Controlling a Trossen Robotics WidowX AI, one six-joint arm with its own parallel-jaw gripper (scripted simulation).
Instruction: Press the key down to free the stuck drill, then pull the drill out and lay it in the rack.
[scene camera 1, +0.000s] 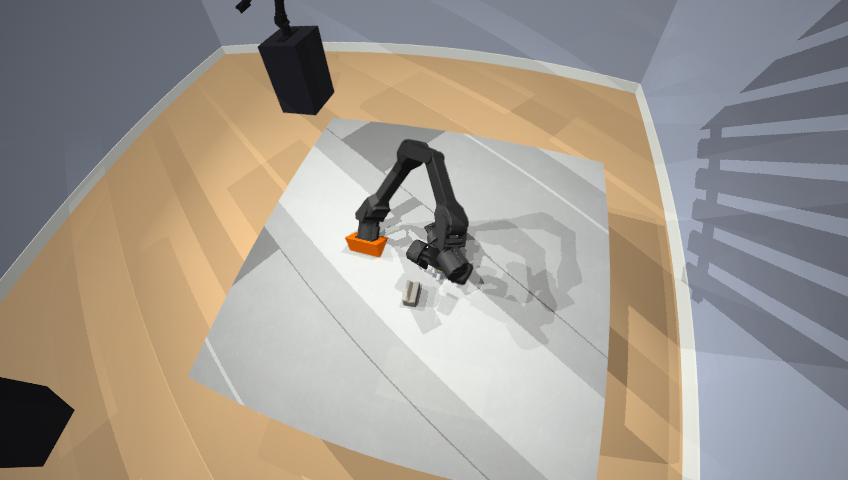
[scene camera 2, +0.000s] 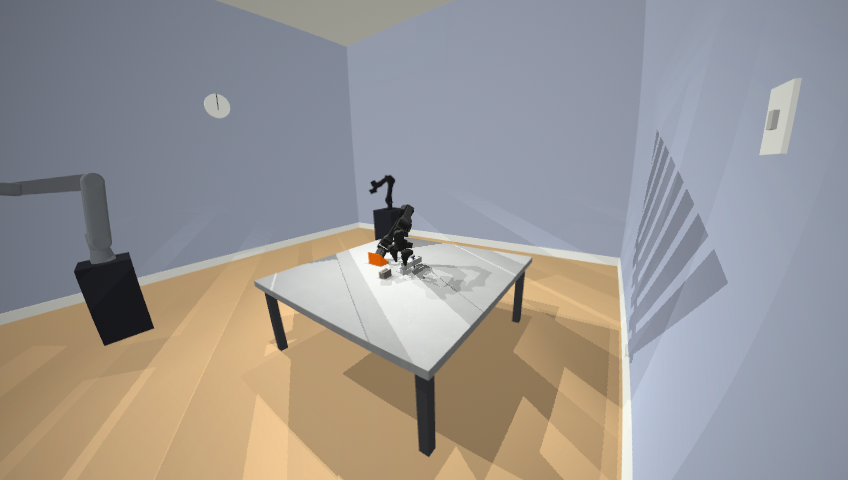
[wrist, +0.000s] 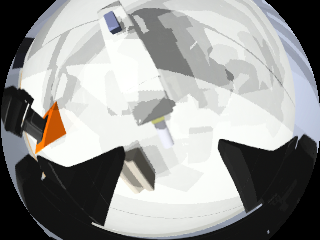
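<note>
Gripper (scene camera 1: 439, 274) open, holding nothing. Gripper (wrist: 172, 149) too. Rack (wrist: 137, 174).
</note>
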